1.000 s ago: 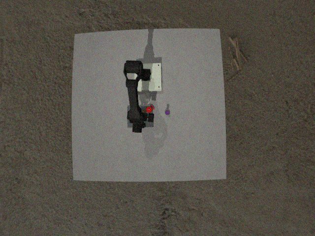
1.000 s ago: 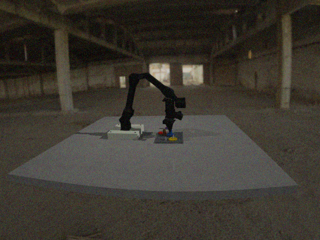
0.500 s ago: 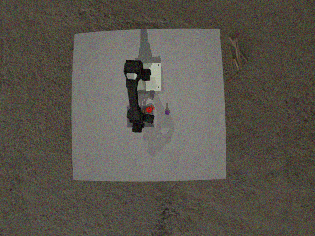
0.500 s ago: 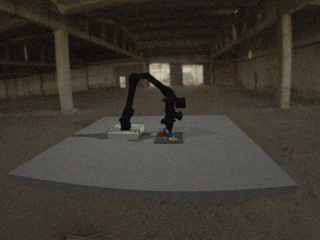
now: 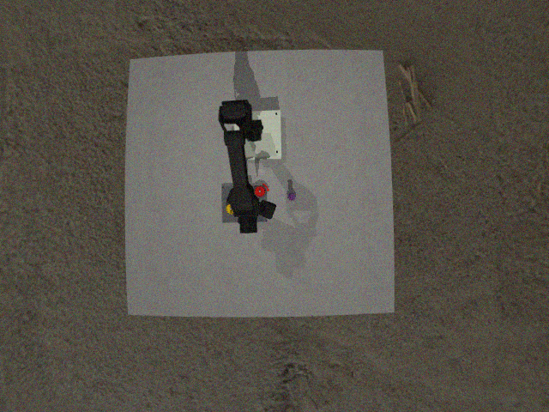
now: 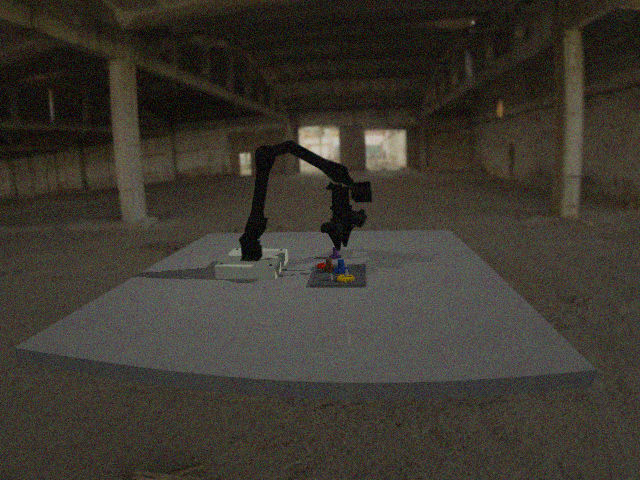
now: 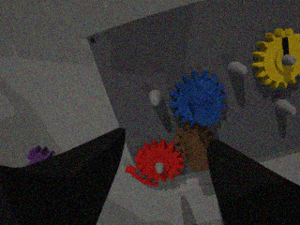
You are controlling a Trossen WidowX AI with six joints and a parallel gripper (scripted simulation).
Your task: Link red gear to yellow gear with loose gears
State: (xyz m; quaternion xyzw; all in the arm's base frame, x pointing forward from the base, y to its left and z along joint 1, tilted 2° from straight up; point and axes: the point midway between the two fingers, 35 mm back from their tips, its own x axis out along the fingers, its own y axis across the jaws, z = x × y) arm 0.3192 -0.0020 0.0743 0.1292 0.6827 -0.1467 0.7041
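Right now my gripper tip is 170 mm to the right of the purple gear, 60 mm above it and 30 mm past it. Also, from my gripper tip: red gear (60 mm below, 60 mm behind, 20 mm to the left); brown gear (60 mm below, 50 mm behind, 20 mm to the right); blue gear (60 mm below, 30 mm to the right).
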